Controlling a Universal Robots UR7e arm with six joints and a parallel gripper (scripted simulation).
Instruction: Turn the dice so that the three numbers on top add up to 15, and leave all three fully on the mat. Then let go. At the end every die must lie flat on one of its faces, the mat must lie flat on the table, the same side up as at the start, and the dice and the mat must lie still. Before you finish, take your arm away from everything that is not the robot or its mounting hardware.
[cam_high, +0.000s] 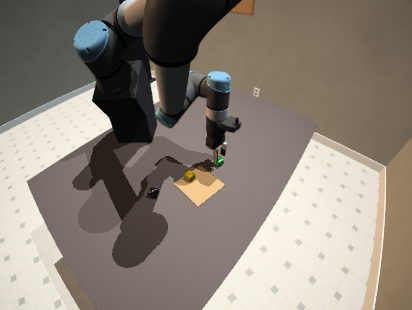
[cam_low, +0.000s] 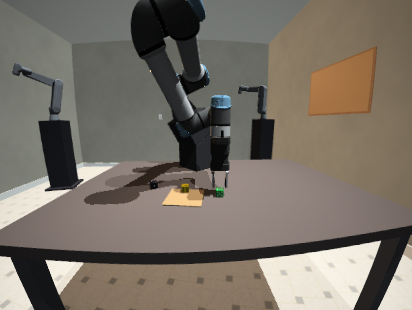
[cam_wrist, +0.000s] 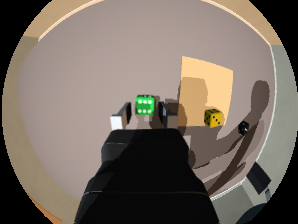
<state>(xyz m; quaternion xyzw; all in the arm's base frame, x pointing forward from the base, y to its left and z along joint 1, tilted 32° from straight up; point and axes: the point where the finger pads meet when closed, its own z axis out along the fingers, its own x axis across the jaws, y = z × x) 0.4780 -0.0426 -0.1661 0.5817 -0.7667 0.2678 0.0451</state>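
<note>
The green die lies 4 cm below my hand. Round my hand: black die: 16 cm behind, 25 cm to the right, 4 cm below; yellow die: 7 cm behind, 12 cm to the right, 4 cm below; tan mat: 3 cm behind, 13 cm to the right, 5 cm below.
</note>
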